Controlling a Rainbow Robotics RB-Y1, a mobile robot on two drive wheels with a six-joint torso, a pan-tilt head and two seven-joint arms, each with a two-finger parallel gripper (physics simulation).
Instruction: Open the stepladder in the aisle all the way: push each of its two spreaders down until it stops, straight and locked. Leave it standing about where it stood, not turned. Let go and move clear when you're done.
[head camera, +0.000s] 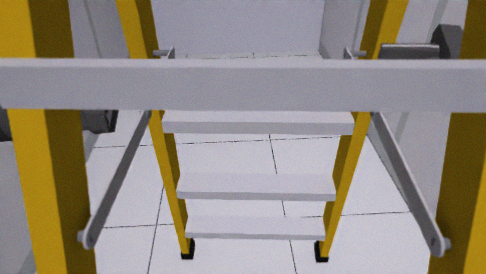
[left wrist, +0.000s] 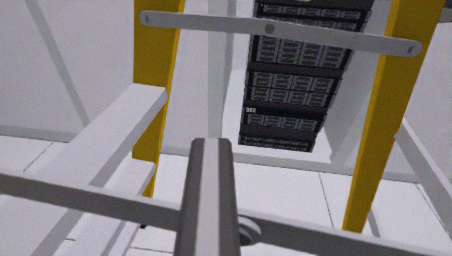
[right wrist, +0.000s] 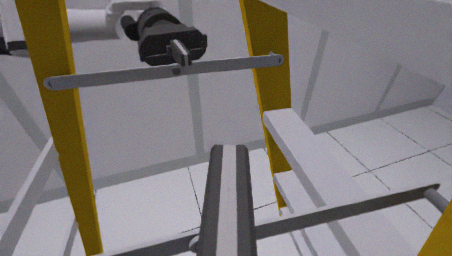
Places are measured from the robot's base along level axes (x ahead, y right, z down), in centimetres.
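Pixels of known places: left gripper, fingertip midpoint: (left wrist: 211, 151) (right wrist: 186, 60); right gripper, fingertip midpoint: (head camera: 379, 53) (right wrist: 229, 157).
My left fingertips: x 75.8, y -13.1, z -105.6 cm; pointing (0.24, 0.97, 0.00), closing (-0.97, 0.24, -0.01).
Observation:
Ahead of a thing's pixels: the offset from my left fingertips to its top centre. "*": to the spot under its first point.
The yellow stepladder (head camera: 65, 175) (left wrist: 377, 110) (right wrist: 65, 110) stands upright with its legs apart. The left spreader (head camera: 117, 180) (left wrist: 115, 205) (right wrist: 115, 76) looks straight in the right wrist view. The right spreader (head camera: 407, 185) (left wrist: 325, 37) (right wrist: 340, 212) looks almost straight, its hinge perhaps slightly high in the left wrist view; whether either is locked I cannot tell. My left gripper (left wrist: 211, 151) (right wrist: 186, 60) is shut and empty, its tips at the top of the left spreader's hinge. My right gripper (right wrist: 229, 157) is shut and empty, over the right spreader near its hinge; the exact contact is hidden.
A pale crossbar {* dx -20.5, dy +11.7, dz -12.1 cm} (head camera: 240, 85) spans the near rails and hides part of both spreaders in the head view. Pale steps {dx +30.4, dy +12.2, dz +46.9 cm} (head camera: 255, 185) join the far rails. A dark server rack {* dx -15.5, dy +103.1, dz +49.7 cm} (left wrist: 290, 85) stands beyond the right side, and pale walls flank the aisle.

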